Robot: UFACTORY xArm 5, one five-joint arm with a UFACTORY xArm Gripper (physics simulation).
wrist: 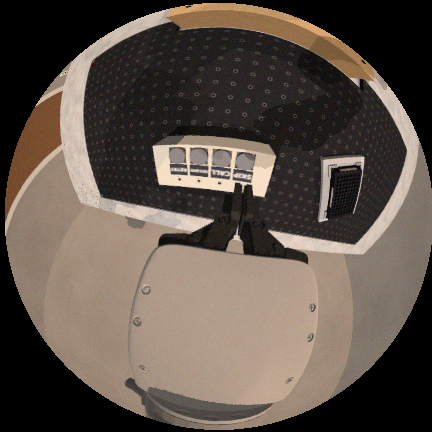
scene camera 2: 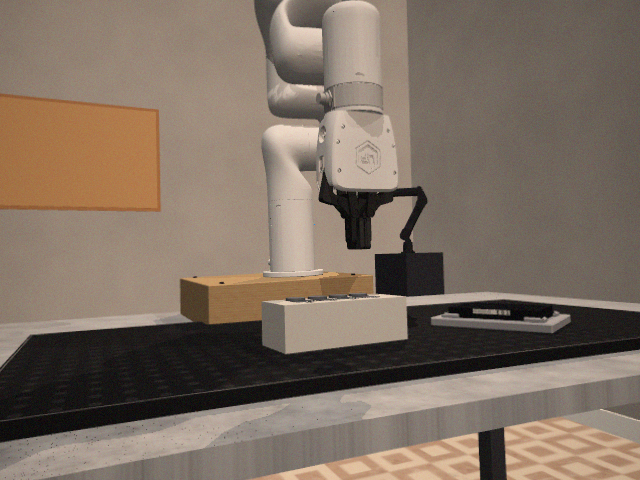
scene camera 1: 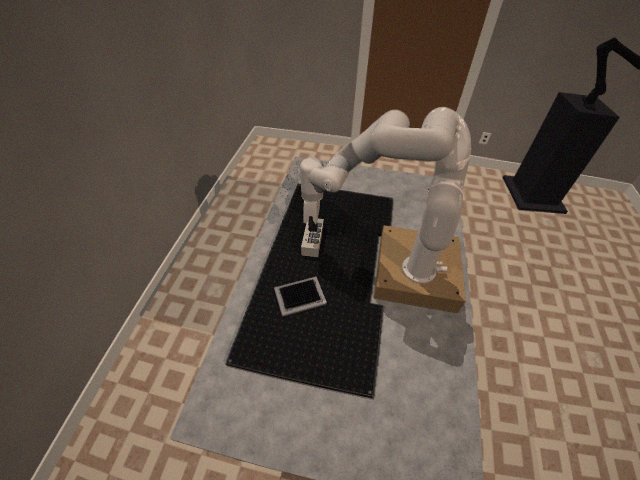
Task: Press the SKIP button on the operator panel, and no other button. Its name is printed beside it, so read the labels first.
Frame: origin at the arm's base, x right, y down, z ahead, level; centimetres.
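Seen in the pictures: gripper, fingertip midpoint: [wrist: 240,194] [scene camera 2: 358,249] [scene camera 1: 313,229]; arm's base at its link origin: [scene camera 2: 293,275] [scene camera 1: 419,269].
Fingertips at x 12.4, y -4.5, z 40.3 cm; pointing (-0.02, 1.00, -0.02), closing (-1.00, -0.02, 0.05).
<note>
Offsets run from my fingertips to a thing's top centre. "spot": to the spot under its first point. Level surfaces: height alone.
The operator panel {dz +0.5, dx +4.2, dy +5.7 cm} [scene camera 1: 310,251] [scene camera 2: 341,324] [wrist: 212,142] is a cream box with a row of round grey buttons and labels beside them. In the wrist view the SKIP button {dz -1.1, dx -0.4, dy +5.7 cm} [wrist: 245,160] is the rightmost, with its label {spot: dz +1.3, dx -0.3, dy +6.0 cm} [wrist: 242,176] below it, upside down. The CALL button {dz -1.2, dx +2.6, dy +5.7 cm} [wrist: 221,158] is next to it; further left are RESUME, small to read, and the RETRY button {dz -1.6, dx +8.6, dy +5.7 cm} [wrist: 177,155]. My gripper [scene camera 1: 312,227] [scene camera 2: 358,248] [wrist: 240,194] is shut and empty. Its fingertips point down and are clearly above the panel's top, apart from it, near the SKIP end.
A white tray {dz +2.8, dx -23.1, dy +9.5 cm} [scene camera 1: 279,304] [scene camera 2: 496,323] [wrist: 325,180] with a black block {dz +2.8, dx -23.1, dy +8.7 cm} [scene camera 1: 300,293] [scene camera 2: 501,310] [wrist: 344,192] lies beside the panel on the black perforated mat {dy +11.3 cm} [scene camera 1: 320,351] [scene camera 2: 129,372] [wrist: 210,85]. My arm's wooden base [scene camera 1: 418,299] [scene camera 2: 237,299] [wrist: 250,20] stands behind.
</note>
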